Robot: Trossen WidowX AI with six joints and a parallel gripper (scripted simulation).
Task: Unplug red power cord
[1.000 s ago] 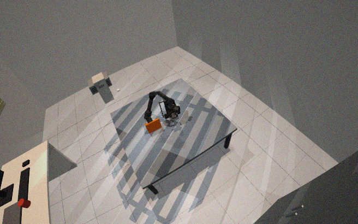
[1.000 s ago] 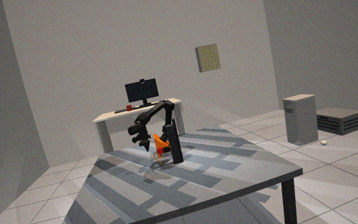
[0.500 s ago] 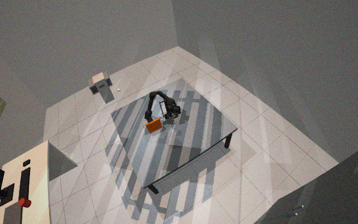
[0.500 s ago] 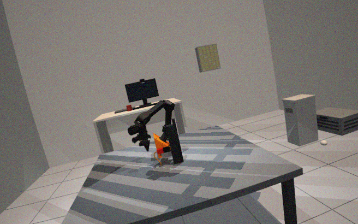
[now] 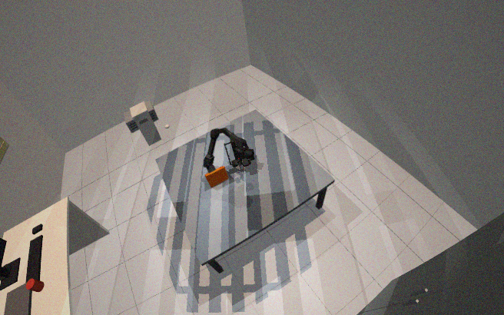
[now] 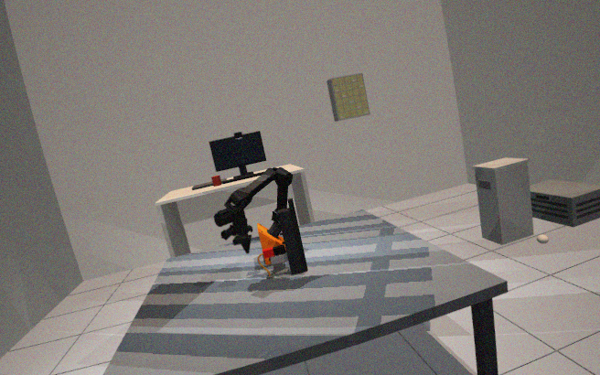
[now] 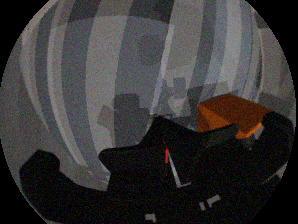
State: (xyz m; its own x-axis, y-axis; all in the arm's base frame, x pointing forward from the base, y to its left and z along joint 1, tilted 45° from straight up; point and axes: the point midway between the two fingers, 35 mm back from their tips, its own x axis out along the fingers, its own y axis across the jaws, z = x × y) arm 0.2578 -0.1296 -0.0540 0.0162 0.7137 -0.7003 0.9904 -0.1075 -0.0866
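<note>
Right now my gripper tip is 11 cm to the right of the red plug, 1 cm short of it and 1 cm above it.
</note>
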